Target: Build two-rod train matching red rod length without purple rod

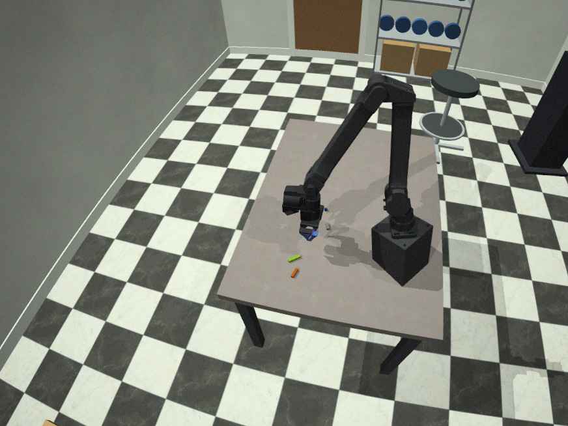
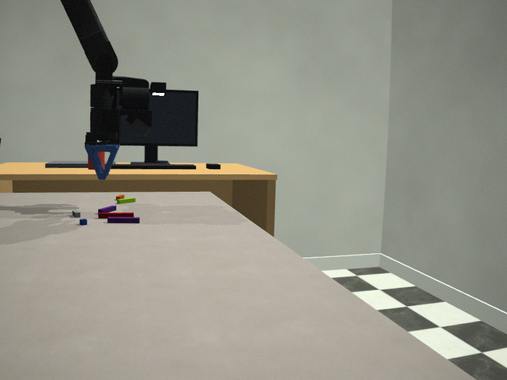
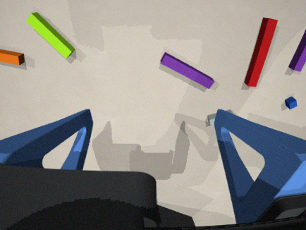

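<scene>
The grey rod is 80 mm to the right of my hand, 80 mm below it and 60 mm behind it. The rest, counted from my hand: red rod: 110 mm to the right, 80 mm below, 10 mm ahead; lime rod: 90 mm to the left, 80 mm below, 60 mm ahead; purple rod: 80 mm below, 40 mm to the right.
</scene>
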